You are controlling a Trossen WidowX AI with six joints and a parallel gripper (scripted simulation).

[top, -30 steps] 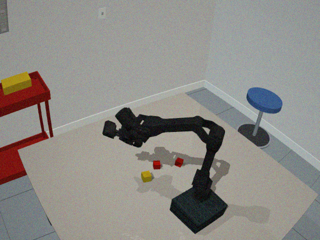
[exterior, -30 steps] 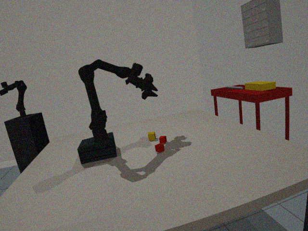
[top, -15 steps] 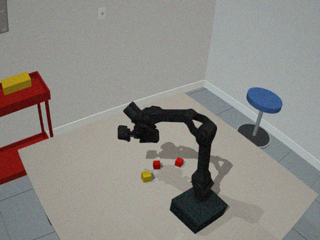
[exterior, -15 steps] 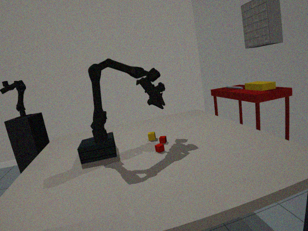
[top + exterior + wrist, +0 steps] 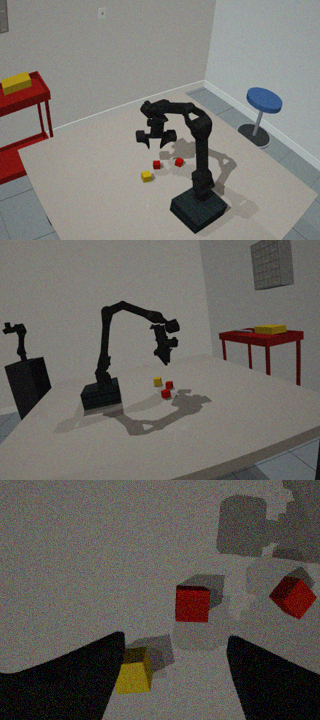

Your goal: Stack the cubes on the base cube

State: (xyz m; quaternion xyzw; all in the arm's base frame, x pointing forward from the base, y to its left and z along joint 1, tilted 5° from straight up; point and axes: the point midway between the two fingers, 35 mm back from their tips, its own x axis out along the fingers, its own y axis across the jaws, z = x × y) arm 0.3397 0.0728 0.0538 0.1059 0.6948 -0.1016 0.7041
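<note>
Now: the yellow cube 11 cm below my gripper tip, 7 cm to the left of it and 7 cm behind it. From my gripper tip the other things lie so: red cube 14 cm to the right, 11 cm below, 3 cm behind.
</note>
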